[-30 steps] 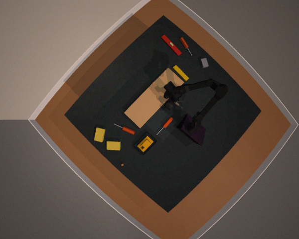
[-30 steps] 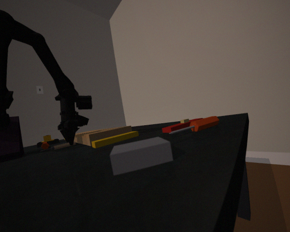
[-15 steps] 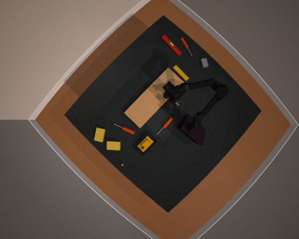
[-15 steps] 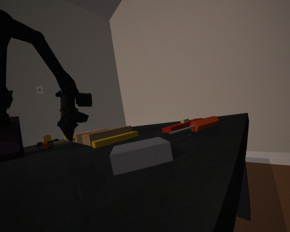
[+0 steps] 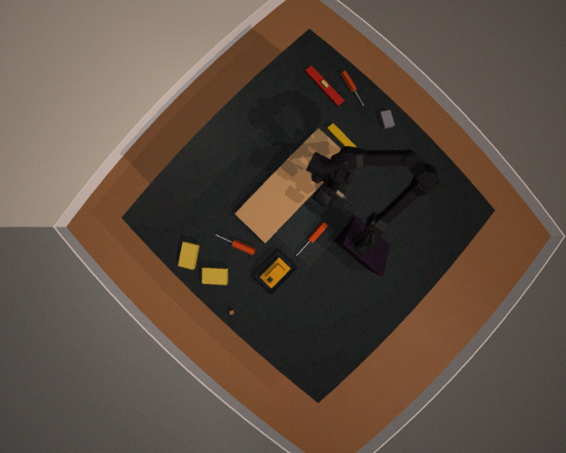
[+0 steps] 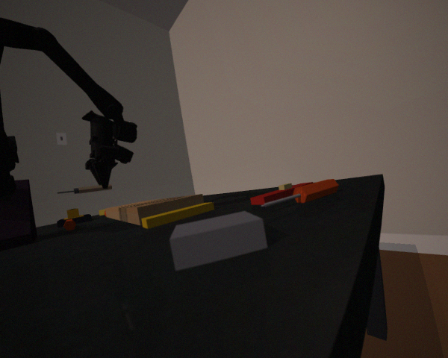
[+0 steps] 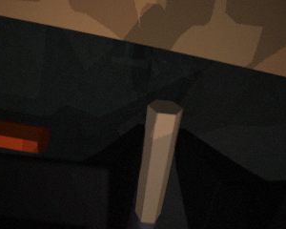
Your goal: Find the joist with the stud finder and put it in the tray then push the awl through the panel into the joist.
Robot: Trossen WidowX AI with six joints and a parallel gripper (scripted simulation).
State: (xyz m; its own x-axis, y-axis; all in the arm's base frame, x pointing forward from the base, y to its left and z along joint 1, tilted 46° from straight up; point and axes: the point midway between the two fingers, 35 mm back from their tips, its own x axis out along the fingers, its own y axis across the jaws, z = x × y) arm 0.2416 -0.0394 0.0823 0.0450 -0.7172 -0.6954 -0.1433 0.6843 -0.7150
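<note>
Now: gripper tip 5 cm past the awl and 1 cm to the left of it. From my gripper tip the other things lie so: yellow stud finder (10 cm behind, 42 cm to the left, 5 cm below); dark tray (10 cm behind, 41 cm to the left, 9 cm below); yellow bar (12 cm ahead, 22 cm to the right, 9 cm below).
</note>
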